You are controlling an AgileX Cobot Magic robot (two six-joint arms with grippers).
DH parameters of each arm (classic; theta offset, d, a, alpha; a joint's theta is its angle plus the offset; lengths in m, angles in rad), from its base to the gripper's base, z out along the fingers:
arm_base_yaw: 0 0.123 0 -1.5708
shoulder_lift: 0.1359 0 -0.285 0
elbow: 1.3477 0 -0.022 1.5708
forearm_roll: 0 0.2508 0 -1.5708
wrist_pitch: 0 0 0.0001 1.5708
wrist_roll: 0 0.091 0 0
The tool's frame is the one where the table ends.
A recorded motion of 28 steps. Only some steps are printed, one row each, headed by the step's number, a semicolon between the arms.
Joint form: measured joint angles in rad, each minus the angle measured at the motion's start. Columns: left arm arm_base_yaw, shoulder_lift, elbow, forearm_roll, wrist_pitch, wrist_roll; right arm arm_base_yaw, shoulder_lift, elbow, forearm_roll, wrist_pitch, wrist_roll.
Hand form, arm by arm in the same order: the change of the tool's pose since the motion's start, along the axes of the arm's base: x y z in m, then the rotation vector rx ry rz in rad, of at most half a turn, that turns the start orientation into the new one. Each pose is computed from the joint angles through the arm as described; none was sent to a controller.
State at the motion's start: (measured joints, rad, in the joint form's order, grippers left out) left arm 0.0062 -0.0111 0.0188 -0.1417 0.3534 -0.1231; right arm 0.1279 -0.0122 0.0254 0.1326 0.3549 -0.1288
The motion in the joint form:
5: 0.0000 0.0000 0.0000 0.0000 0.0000 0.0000; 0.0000 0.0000 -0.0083 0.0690 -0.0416 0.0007
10: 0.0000 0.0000 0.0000 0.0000 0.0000 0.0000; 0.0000 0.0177 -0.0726 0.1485 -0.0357 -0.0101
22: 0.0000 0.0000 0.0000 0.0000 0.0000 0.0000; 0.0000 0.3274 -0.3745 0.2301 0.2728 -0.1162
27: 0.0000 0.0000 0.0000 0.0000 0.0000 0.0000; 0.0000 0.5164 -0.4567 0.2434 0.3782 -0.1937
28: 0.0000 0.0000 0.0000 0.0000 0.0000 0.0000; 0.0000 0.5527 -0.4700 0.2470 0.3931 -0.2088
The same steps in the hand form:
5: 0.0000 0.0000 0.0000 0.0000 0.0000 0.0000; 0.0006 0.0015 0.0067 0.0757 -0.0400 -0.0017
10: 0.0000 0.0000 0.0000 0.0000 0.0000 0.0000; -0.0006 0.0037 0.0274 0.1491 -0.0720 0.0100
22: 0.0000 0.0000 0.0000 0.0000 0.0000 0.0000; 0.0138 0.0167 0.0850 0.0865 0.2166 0.1317
27: 0.0000 0.0000 0.0000 0.0000 0.0000 0.0000; 0.0346 0.0228 0.0895 0.0138 0.4037 0.1957
28: 0.0000 0.0000 0.0000 0.0000 0.0000 0.0000; 0.0391 0.0240 0.0895 0.0023 0.4368 0.2080

